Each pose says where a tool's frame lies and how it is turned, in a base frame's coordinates. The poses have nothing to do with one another.
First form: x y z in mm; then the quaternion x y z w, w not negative.
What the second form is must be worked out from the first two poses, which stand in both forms.
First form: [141, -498, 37, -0.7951, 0.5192, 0.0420, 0.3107]
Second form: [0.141, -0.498, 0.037, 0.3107, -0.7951, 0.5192, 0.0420]
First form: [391, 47, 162, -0.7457, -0.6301, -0.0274, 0.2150]
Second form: [0.391, 0.047, 0.162, 0.2150, -0.7457, -0.6301, -0.0274]
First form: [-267, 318, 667, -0.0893, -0.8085, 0.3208, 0.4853]
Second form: [-0.267, 0.318, 0.667, 0.4853, -0.0893, -0.8085, 0.3208]
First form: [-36, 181, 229, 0.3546, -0.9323, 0.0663, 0.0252]
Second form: [-0.036, 0.181, 0.229, 0.0252, 0.3546, -0.9323, 0.0663]
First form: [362, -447, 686, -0.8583, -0.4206, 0.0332, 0.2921]
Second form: [0.362, -0.447, 0.686, 0.2921, -0.8583, -0.4206, 0.0332]
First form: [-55, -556, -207, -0.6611, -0.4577, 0.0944, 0.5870]
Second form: [-0.055, -0.556, -0.207, 0.5870, -0.6611, -0.4577, 0.0944]
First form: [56, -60, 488, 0.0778, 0.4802, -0.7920, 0.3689]
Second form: [0.056, -0.060, 0.488, 0.3689, 0.0778, 0.4802, -0.7920]
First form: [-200, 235, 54, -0.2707, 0.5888, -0.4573, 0.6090]
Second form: [-0.200, 0.235, 0.054, 0.6090, -0.2707, 0.5888, -0.4573]
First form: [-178, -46, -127, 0.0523, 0.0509, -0.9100, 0.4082]
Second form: [-0.178, -0.046, -0.127, 0.4082, 0.0523, 0.0509, -0.9100]
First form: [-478, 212, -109, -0.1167, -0.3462, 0.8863, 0.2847]
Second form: [-0.478, 0.212, -0.109, 0.2847, -0.1167, -0.3462, 0.8863]
